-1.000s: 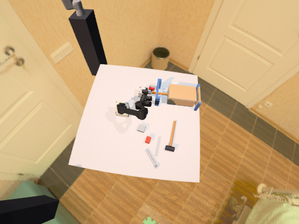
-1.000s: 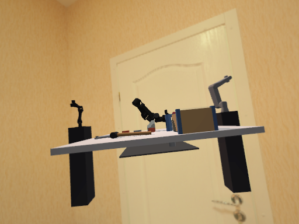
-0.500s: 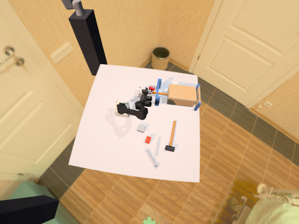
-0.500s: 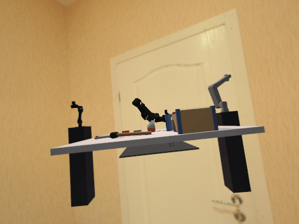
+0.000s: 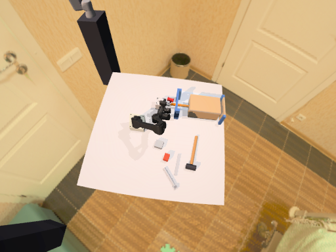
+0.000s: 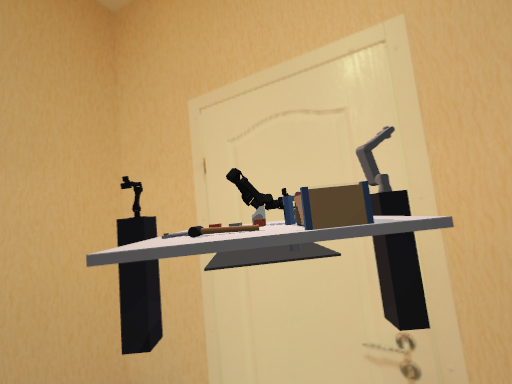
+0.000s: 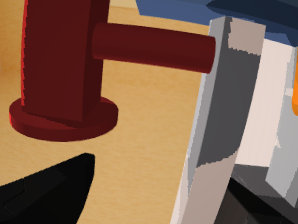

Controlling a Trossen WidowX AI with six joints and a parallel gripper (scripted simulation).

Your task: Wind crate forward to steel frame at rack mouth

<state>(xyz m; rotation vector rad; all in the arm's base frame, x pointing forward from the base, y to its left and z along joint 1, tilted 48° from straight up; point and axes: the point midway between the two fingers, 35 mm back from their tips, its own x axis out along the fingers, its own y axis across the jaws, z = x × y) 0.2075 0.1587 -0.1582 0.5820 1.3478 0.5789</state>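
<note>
Right now my gripper tip is 1 cm short of the winch handle and 1 cm above it. From my gripper tip the other things lie so: red knob 5 cm ahead, 1 cm to the right, 2 cm above; then blue frame 11 cm ahead, 2 cm to the left, 2 cm below; then white winch 7 cm behind, 10 cm below.
</note>
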